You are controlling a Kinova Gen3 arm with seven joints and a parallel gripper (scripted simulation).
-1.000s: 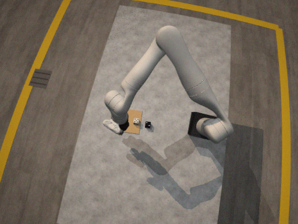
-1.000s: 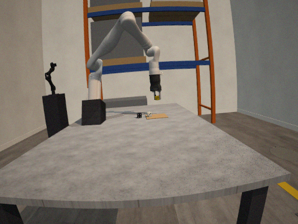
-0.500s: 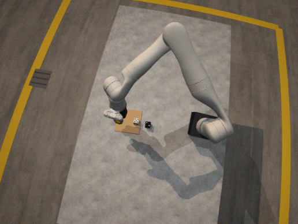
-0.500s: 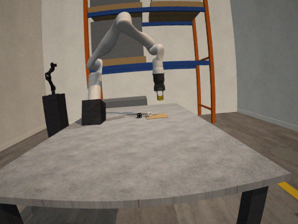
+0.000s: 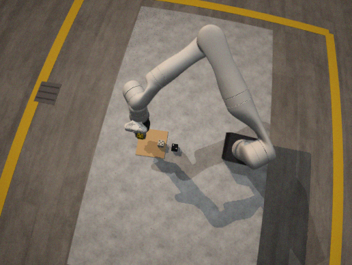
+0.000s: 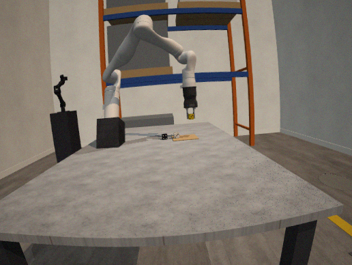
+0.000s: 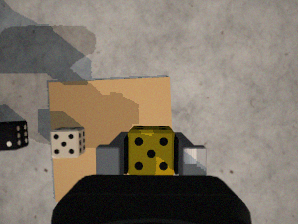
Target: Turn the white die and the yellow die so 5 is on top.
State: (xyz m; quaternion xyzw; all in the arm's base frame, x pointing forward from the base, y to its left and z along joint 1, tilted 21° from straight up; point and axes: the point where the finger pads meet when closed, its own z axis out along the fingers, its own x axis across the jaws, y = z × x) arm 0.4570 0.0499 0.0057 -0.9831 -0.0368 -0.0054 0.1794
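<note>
Right now my hand is 120 mm above the tan mat, 40 mm past it and 10 mm to the left of it. Round my hand: white die: 100 mm below, 90 mm behind, 20 mm to the right; then black die: 160 mm behind, 110 mm below, 20 mm to the right; then yellow die: 10 mm below.
</note>
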